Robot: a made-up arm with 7 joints.
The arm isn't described. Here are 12 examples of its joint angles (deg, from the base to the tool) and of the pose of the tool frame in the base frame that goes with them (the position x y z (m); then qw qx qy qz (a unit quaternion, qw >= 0)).
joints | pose
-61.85 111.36 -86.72 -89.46 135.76 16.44 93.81 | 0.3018 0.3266 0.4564 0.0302 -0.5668 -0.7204 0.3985
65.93 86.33 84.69 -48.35 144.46 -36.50 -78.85 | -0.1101 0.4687 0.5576 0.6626 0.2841 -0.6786 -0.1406
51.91 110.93 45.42 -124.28 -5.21 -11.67 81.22 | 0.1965 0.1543 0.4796 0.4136 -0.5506 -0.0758 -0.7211
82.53 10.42 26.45 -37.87 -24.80 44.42 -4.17 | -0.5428 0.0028 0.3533 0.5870 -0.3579 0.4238 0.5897
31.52 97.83 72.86 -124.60 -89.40 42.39 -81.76 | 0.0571 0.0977 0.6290 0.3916 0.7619 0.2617 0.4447
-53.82 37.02 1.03 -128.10 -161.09 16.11 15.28 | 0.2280 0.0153 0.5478 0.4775 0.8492 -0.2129 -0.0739
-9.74 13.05 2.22 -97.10 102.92 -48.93 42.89 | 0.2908 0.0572 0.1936 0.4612 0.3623 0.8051 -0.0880
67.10 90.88 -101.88 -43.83 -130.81 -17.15 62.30 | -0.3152 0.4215 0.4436 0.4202 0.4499 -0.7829 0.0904
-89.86 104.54 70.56 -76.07 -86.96 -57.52 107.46 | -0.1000 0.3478 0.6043 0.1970 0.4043 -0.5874 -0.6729
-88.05 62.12 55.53 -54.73 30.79 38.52 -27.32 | 0.3320 0.3663 0.6124 0.2804 -0.2174 -0.8124 -0.4628
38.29 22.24 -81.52 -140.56 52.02 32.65 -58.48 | -0.0661 -0.2044 0.1896 0.0702 0.8084 0.0586 0.5815
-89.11 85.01 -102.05 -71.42 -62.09 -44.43 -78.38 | 0.4281 0.1893 0.5276 0.2628 -0.5917 -0.6343 0.4226
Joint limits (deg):
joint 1: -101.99..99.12
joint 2: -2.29..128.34
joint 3: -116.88..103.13
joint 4: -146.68..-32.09
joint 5: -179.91..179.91
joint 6: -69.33..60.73
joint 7: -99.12..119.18
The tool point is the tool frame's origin. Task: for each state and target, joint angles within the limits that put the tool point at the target. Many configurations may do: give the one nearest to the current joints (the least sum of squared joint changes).
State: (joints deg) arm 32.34 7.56 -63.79 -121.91 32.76 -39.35 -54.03
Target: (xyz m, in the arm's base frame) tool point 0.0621 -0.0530 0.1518
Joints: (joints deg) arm 38.65 22.69 -42.87 -138.49 28.45 -42.03 -56.66
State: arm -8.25 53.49 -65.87 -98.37 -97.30 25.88 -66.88
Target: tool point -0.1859 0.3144 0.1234
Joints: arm 34.19 77.31 -85.97 -62.70 -95.74 23.14 -67.18
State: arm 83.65 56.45 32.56 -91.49 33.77 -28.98 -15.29
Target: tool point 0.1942 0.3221 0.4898
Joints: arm 66.81 105.89 47.82 -99.17 31.02 -29.49 -17.76
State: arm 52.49 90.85 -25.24 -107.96 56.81 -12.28 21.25
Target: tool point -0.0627 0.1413 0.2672
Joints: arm 70.01 105.47 -23.47 -144.64 61.85 -14.63 28.22
